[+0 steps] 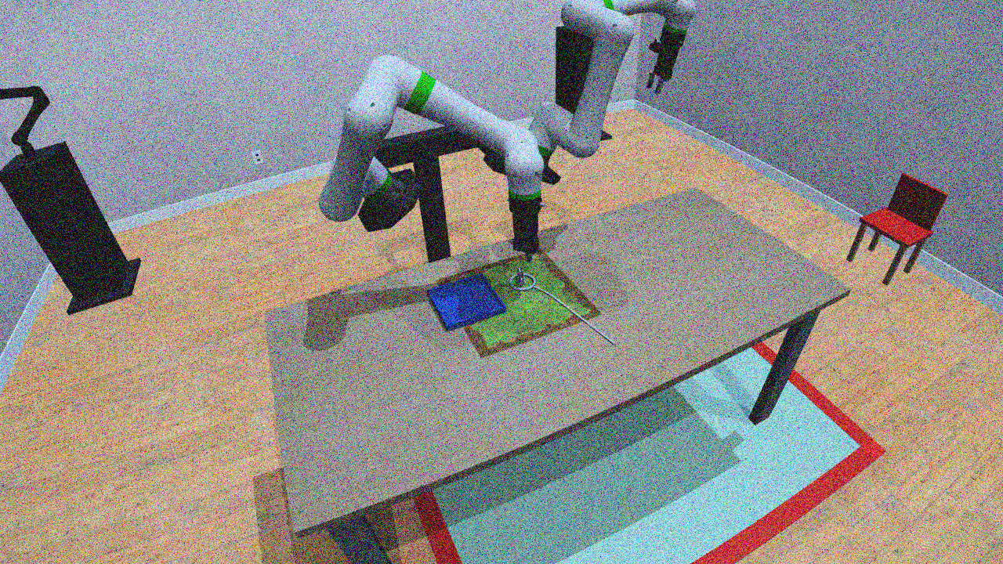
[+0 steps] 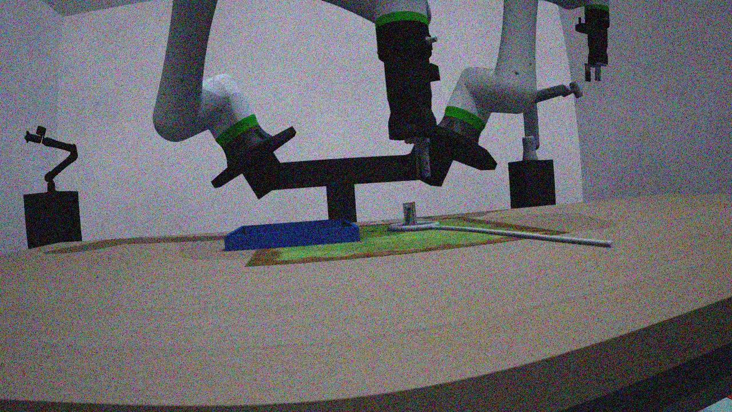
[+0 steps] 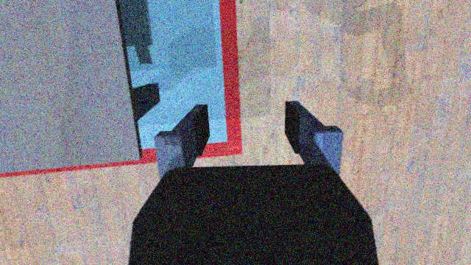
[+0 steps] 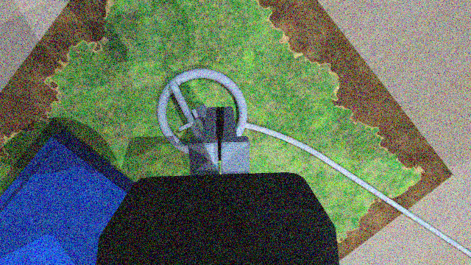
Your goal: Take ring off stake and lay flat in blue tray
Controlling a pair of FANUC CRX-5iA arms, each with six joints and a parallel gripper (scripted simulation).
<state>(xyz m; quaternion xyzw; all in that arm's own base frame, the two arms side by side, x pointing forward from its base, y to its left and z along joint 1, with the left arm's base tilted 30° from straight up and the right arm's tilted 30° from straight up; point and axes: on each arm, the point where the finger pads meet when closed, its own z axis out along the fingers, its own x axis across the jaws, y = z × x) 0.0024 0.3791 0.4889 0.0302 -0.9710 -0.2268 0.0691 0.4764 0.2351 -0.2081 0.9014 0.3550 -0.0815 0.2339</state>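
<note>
Right now the grey stake is 1 cm behind my right hand, 2 cm to the right of it and 8 cm below it. Round my right hand: blue tray (1 cm ahead, 23 cm to the right, 10 cm below); grey ring (2 cm to the right, 10 cm below).
</note>
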